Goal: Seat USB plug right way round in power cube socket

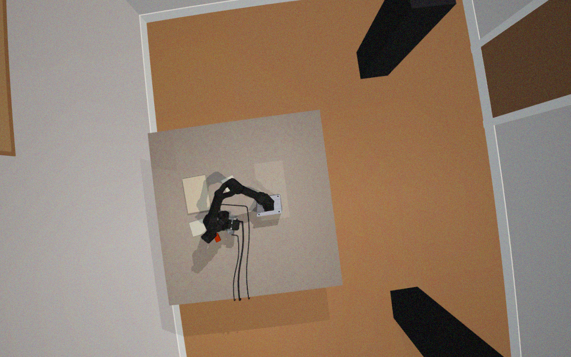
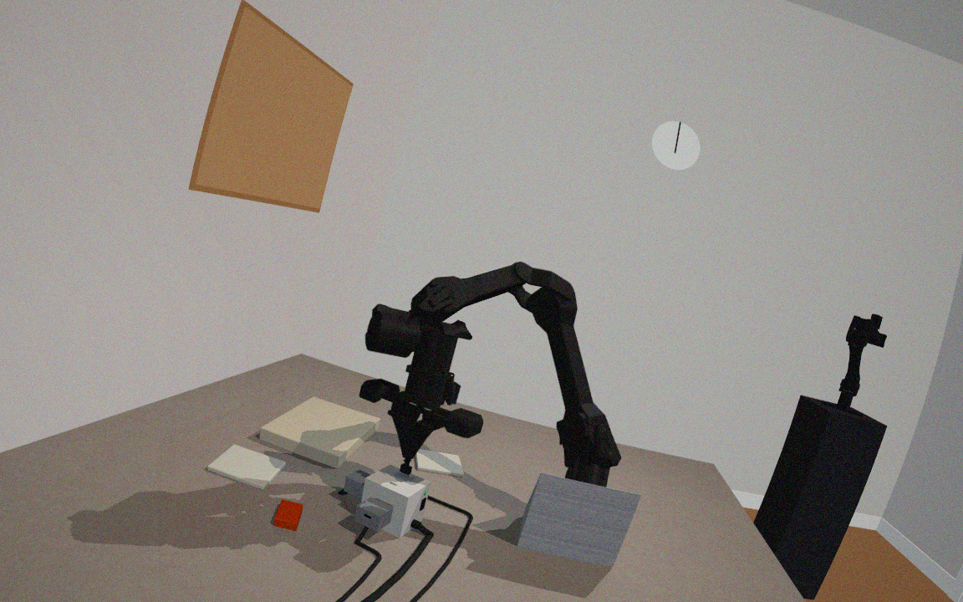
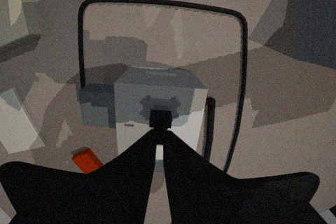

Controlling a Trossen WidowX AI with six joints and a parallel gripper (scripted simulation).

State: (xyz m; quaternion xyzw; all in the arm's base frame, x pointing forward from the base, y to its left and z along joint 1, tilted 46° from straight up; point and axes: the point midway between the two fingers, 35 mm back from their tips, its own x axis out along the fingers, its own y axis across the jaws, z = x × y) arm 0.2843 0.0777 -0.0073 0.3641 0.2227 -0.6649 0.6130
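The black USB plug is 2 cm below my gripper tip. Round my gripper tip: orange block (14 cm ahead, 12 cm to the left, 10 cm below); then USB socket (4 cm below).
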